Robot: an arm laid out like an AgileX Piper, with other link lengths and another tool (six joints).
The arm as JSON. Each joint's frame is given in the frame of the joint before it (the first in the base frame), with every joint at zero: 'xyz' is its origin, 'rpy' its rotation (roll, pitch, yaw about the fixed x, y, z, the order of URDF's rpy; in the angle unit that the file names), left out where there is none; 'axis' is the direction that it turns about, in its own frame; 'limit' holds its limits. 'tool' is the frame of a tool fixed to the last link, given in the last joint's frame.
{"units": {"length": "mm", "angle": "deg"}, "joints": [
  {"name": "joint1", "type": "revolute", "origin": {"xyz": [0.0, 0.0, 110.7], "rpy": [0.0, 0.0, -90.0]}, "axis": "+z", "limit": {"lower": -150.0, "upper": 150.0}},
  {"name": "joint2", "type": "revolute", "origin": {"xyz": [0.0, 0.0, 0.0], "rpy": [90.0, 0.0, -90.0]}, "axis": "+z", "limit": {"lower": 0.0, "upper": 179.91}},
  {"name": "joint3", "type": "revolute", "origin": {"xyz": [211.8, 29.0, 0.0]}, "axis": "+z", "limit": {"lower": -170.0, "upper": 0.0}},
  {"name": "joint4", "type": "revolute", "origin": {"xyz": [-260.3, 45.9, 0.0], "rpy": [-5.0, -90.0, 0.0]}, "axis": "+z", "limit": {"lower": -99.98, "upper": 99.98}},
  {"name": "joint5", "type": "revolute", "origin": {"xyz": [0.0, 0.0, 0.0], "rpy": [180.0, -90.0, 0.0]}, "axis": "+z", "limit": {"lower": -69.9, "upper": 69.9}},
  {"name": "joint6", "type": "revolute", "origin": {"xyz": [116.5, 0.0, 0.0], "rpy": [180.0, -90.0, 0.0]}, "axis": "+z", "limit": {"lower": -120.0, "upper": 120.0}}
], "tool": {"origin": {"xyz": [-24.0, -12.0, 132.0], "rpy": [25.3, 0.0, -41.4]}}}
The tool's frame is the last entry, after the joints.
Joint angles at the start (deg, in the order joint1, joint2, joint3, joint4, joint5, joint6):
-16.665, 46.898, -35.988, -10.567, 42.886, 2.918
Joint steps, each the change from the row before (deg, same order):
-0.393, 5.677, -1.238, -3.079, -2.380, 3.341
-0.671, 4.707, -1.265, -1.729, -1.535, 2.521
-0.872, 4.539, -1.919, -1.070, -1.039, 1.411
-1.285, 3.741, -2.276, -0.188, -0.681, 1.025
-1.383, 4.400, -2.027, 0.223, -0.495, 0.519
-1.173, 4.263, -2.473, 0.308, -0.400, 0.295
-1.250, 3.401, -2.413, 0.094, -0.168, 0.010
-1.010, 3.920, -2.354, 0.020, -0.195, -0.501
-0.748, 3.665, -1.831, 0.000, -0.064, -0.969
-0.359, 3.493, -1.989, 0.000, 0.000, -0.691
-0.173, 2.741, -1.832, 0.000, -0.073, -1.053
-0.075, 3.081, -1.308, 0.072, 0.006, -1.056
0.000, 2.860, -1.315, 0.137, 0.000, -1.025
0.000, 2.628, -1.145, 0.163, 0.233, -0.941
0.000, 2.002, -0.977, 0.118, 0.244, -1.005
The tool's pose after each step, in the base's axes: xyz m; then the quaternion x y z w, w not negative. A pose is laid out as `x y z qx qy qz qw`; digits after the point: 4 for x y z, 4 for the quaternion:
0.2731 -0.1493 0.0800 0.5654 0.7751 -0.1634 0.2298
0.2771 -0.1576 0.0684 0.5766 0.7693 -0.1716 0.2149
0.2818 -0.1660 0.0599 0.5847 0.7651 -0.1788 0.2021
0.2866 -0.1750 0.0556 0.5975 0.7573 -0.1799 0.1928
0.2886 -0.1831 0.0444 0.6084 0.7524 -0.1830 0.1741
0.2928 -0.1910 0.0358 0.6174 0.7479 -0.1846 0.1597
0.2963 -0.2003 0.0310 0.6249 0.7427 -0.1874 0.1507
0.2995 -0.2084 0.0221 0.6266 0.7422 -0.1932 0.1384
0.3006 -0.2143 0.0108 0.6231 0.7457 -0.2011 0.1238
0.3036 -0.2185 0.0007 0.6191 0.7493 -0.2069 0.1116
0.3080 -0.2220 -0.0058 0.6120 0.7546 -0.2119 0.1055
0.3089 -0.2230 -0.0182 0.6034 0.7616 -0.2180 0.0917
0.3103 -0.2234 -0.0294 0.5948 0.7682 -0.2228 0.0797
0.3100 -0.2232 -0.0406 0.5869 0.7742 -0.2275 0.0661
0.3100 -0.2233 -0.0487 0.5788 0.7798 -0.2317 0.0563

